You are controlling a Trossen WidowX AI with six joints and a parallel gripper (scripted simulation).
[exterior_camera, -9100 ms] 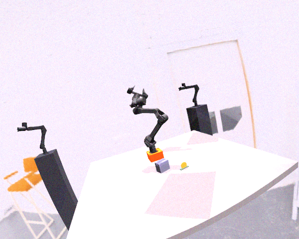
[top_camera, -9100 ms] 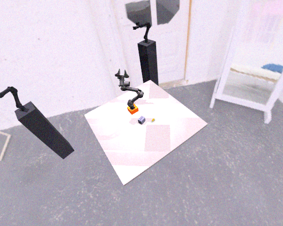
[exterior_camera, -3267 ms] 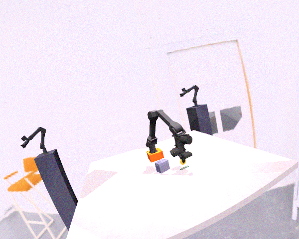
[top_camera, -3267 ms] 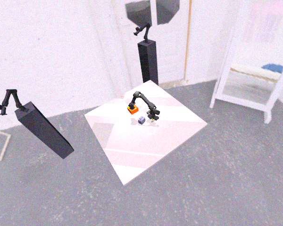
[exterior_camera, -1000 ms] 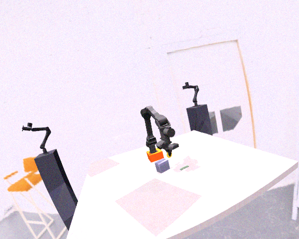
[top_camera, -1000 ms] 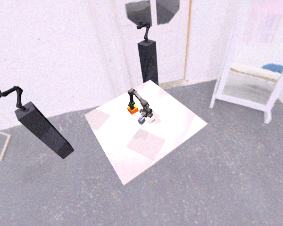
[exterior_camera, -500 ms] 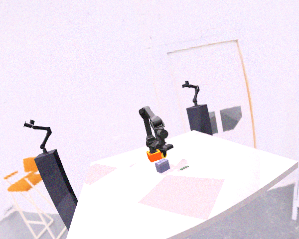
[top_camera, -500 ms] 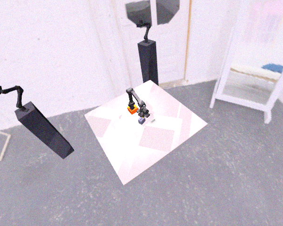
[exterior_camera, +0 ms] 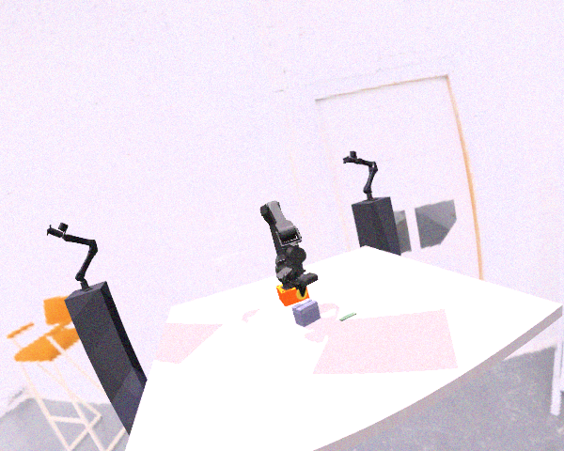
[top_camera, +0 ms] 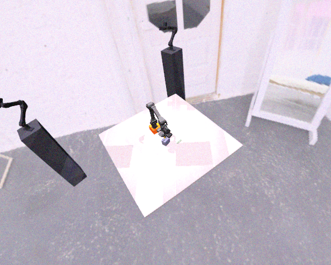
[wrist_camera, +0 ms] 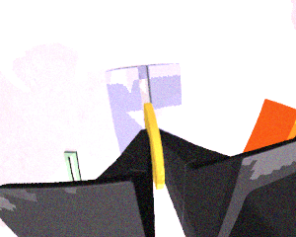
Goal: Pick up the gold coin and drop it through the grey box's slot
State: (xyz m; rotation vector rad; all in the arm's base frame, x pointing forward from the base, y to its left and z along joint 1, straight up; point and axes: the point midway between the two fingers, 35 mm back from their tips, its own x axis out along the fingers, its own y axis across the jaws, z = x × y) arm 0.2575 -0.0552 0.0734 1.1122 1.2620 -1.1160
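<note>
Right now the gold coin is 10 mm above my gripper tip.
</note>
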